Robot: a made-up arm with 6 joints.
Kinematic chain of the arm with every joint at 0, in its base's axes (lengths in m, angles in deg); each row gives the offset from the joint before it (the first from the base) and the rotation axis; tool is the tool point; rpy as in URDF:
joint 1: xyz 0 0 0.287 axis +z
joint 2: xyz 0 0 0 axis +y
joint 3: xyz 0.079 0 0.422 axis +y
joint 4: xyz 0.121 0 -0.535 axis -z
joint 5: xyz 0 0 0 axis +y
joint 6: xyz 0.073 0 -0.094 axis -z
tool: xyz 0 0 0 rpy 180 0 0
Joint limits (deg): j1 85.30..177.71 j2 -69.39..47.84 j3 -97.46..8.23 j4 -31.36..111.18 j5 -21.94..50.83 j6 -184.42..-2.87
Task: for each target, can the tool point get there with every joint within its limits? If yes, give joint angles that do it. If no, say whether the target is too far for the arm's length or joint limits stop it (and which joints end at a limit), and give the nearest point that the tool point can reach.
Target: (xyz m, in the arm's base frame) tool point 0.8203 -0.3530 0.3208
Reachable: no: joint limits stop it (at a limit: joint 2, joint 3, joint 4, joint 5) | nearest point 0.1153 -0.0496 0.1100 | short by 0.796 m
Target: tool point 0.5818 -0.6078 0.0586
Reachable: no: joint limits stop it (at a limit: joint 2, joint 3, joint 4) | nearest point 0.0868 -0.0907 0.0973 | short by 0.717 m
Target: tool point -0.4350 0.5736 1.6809
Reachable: no: too far | nearest point -0.2693 0.3551 1.1500 | short by 0.598 m
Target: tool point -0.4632 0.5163 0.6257
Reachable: yes | joints 133.26 -6.10 -64.66 53.79 27.93 -156.45
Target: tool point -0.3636 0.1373 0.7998
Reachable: yes | joints 168.16 -45.57 -47.43 83.57 7.46 -86.84
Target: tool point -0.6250 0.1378 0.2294
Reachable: yes | joints 170.40 11.10 -45.85 66.83 21.04 -36.18
